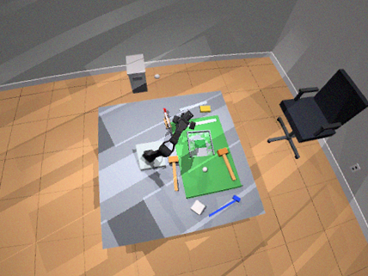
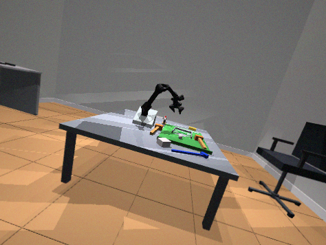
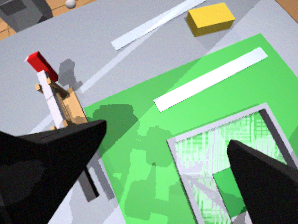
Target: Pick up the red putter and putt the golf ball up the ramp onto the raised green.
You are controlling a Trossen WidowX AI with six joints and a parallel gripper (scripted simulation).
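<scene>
The red putter lies 140 mm below my gripper tip, 140 mm behind it and 120 mm to the left of it. The rest, counted from my gripper tip: yellow block 260 mm ahead, 220 mm to the left, 180 mm below; green mat 230 mm to the right, 190 mm below, 120 mm ahead; white golf ball 390 mm to the right, 170 mm below, 90 mm ahead.
</scene>
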